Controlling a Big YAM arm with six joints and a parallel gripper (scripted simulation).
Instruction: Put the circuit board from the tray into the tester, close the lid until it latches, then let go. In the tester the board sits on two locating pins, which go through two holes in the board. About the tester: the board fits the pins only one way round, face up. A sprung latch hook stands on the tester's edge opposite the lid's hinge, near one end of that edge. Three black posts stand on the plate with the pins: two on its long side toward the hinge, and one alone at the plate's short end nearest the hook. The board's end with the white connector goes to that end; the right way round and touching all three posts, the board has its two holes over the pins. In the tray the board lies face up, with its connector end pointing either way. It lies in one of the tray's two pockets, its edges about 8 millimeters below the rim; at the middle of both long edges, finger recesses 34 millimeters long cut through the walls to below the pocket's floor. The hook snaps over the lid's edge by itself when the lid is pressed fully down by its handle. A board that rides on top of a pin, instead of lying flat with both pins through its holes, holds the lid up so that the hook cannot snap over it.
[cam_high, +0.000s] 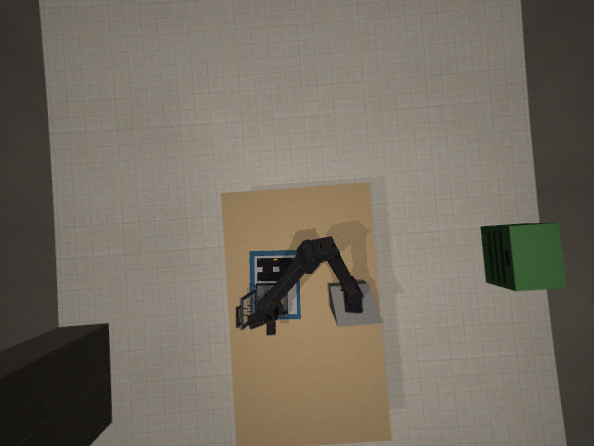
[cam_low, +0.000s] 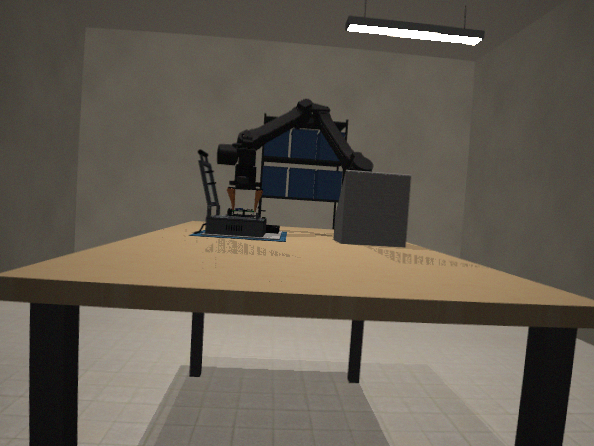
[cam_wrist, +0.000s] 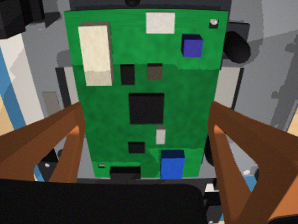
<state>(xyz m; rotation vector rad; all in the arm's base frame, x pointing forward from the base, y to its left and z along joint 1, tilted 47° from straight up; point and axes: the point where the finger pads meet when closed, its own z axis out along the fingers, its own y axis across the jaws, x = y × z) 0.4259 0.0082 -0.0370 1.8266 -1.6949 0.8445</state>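
Right now my hand is right at the green circuit board. Also, from my hand: black latch hook: 60 mm to the left, 60 mm behind; then dark pin plate: 20 mm below, 10 mm to the left, 10 mm ahead; then tester lid: 130 mm ahead, 90 mm above.
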